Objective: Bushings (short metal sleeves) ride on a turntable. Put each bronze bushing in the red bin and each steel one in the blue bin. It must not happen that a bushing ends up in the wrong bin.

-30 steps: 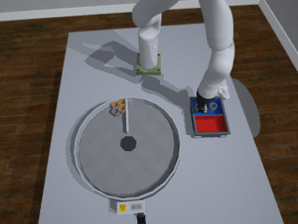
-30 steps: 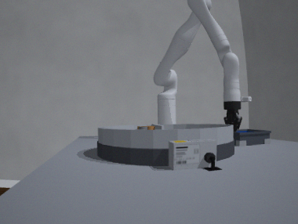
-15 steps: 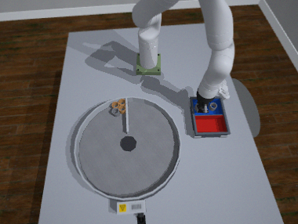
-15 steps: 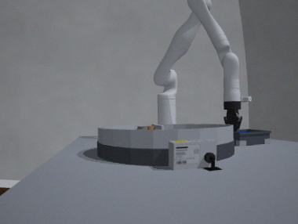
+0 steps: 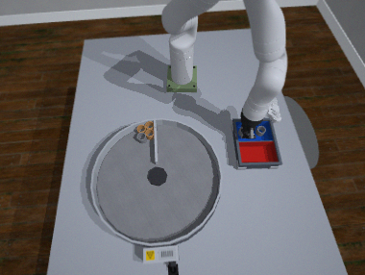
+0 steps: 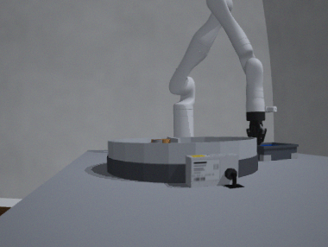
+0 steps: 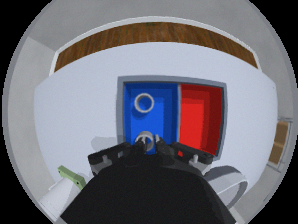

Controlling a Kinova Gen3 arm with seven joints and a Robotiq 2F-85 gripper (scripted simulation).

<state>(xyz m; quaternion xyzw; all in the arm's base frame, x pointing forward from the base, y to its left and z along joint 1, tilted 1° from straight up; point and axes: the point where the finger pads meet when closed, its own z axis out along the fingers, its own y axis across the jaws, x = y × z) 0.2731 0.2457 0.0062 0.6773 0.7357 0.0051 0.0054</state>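
The bin lies 40 mm to the left of my hand, 40 mm ahead of it and 10 mm below it. The rest, counted from my hand: round grey turntable: 310 mm to the right, 190 mm ahead, 20 mm above.
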